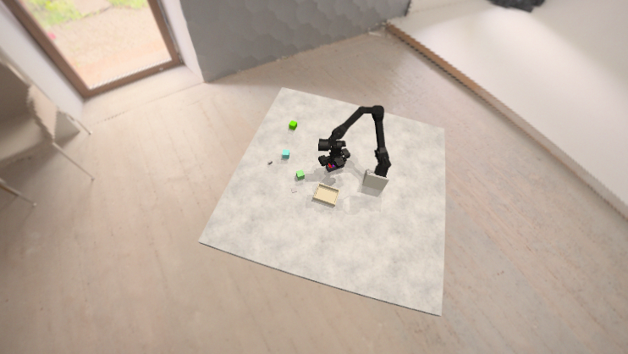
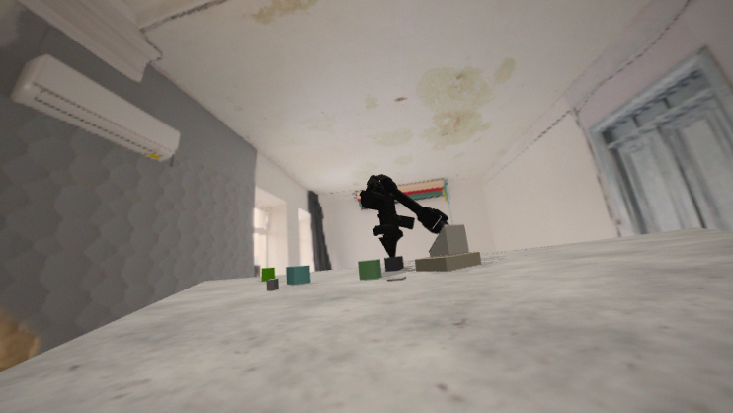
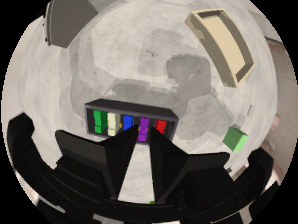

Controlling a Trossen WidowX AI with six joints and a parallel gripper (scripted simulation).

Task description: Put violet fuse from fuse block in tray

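The beige tray lies 10 mm behind my gripper tip, 200 mm to the left of it and 30 mm below it. The rest, counted from my gripper tip: small grey piece: 380 mm ahead, 70 mm to the left, 20 mm below; violet fuse: 10 mm below; teal cube: 300 mm ahead, 10 mm to the right, 10 mm below.
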